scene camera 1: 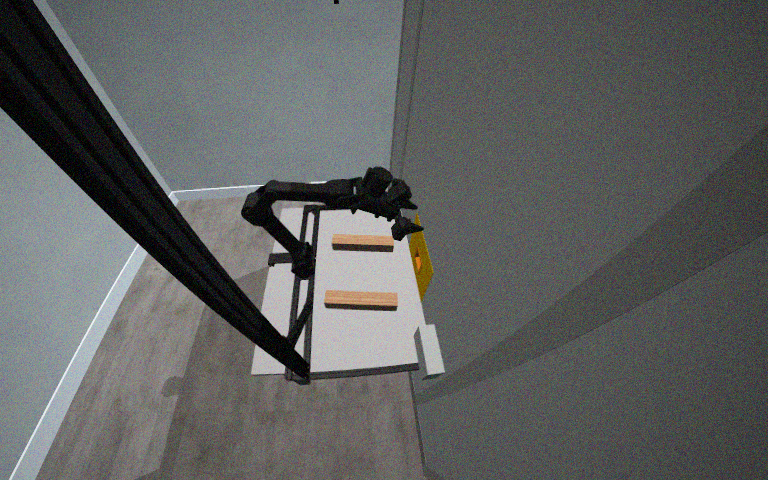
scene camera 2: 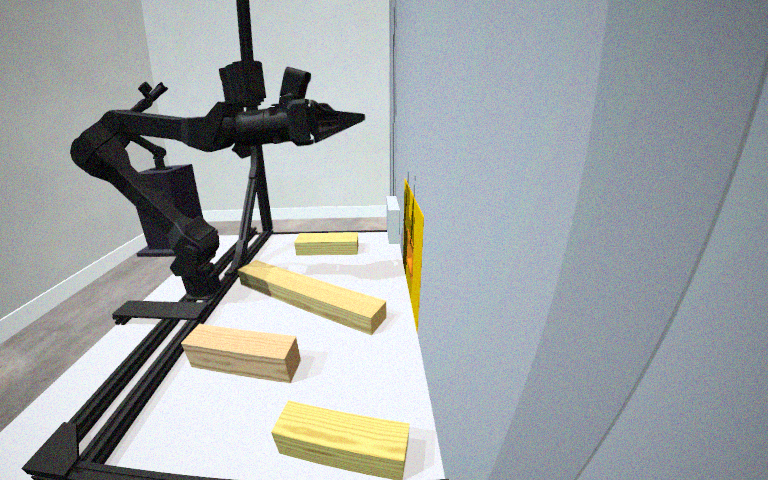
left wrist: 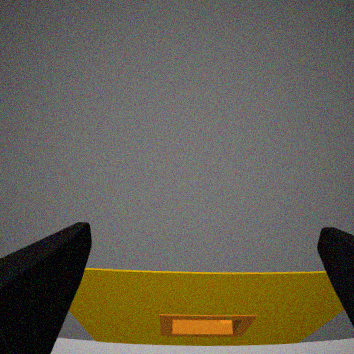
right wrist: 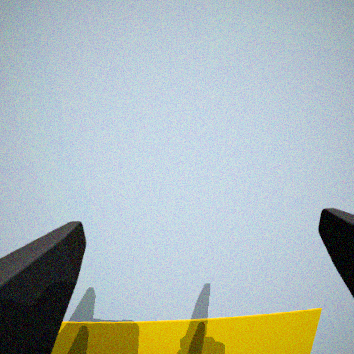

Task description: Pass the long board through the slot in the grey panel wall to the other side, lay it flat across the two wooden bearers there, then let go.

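Pixels of known places: left gripper, fingertip midpoint: (scene camera 1: 419,218) (left wrist: 206,236); right gripper, fingertip midpoint: (scene camera 2: 364,117) (right wrist: 203,226); left arm's base, link origin: (scene camera 1: 304,272); right arm's base, link origin: (scene camera 2: 203,291).
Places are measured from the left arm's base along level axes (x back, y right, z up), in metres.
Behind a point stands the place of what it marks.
The long board (scene camera 2: 317,297) {x -0.658, y -0.048, z 0.019 m} lies slantwise on the table in scene camera 2. The grey panel wall (scene camera 1: 566,226) {x -0.432, y 0.371, z 0.641 m} (scene camera 2: 509,169) {x -0.483, y -0.360, z 0.303 m} (left wrist: 175,125) {x -0.433, y -0.013, z 0.305 m} (right wrist: 200,125) {x -0.483, y -0.007, z 0.351 m} carries a yellow panel (scene camera 1: 425,274) {x -0.431, y 0.109, z 0.115 m} (scene camera 2: 417,254) {x -0.484, y -0.074, z 0.115 m} (left wrist: 125,300) {x -0.431, y -0.052, z 0.137 m} (right wrist: 160,336) {x -0.483, y 0.030, z 0.173 m}. The slot's orange-brown rim (left wrist: 166,326) {x -0.430, y -0.019, z 0.069 m} shows low in the left wrist view. Two wooden bearers (scene camera 1: 362,242) {x -0.232, y -0.113, z 0.028 m} (scene camera 1: 361,300) {x -0.213, y 0.144, z 0.028 m} lie apart, roughly parallel, in scene camera 1. My left gripper (scene camera 1: 417,217) {x -0.407, y 0.000, z 0.273 m} (left wrist: 206,236) {x -0.407, y 0.000, z 0.273 m} is open and empty, above the table near the wall, by the upper bearer. My right gripper (scene camera 2: 356,117) {x -0.565, y 0.000, z 0.325 m} (right wrist: 203,226) {x -0.565, y 0.000, z 0.325 m} is open and empty, high above the long board, facing the wall.
Three shorter wooden blocks (scene camera 2: 326,244) {x -0.677, y 0.206, z 0.012 m} (scene camera 2: 240,353) {x -0.743, y -0.204, z 0.029 m} (scene camera 2: 342,438) {x -0.590, y -0.324, z 0.025 m} lie around the long board. A pale box (scene camera 1: 429,350) {x -0.401, y 0.348, z 0.081 m} (scene camera 2: 393,220) {x -0.500, y 0.270, z 0.051 m} is at the wall side of the table. A black beam (scene camera 1: 169,243) {x -0.032, y 0.368, z 0.641 m} crosses scene camera 1. A dark stand (scene camera 2: 169,209) is behind the right arm.
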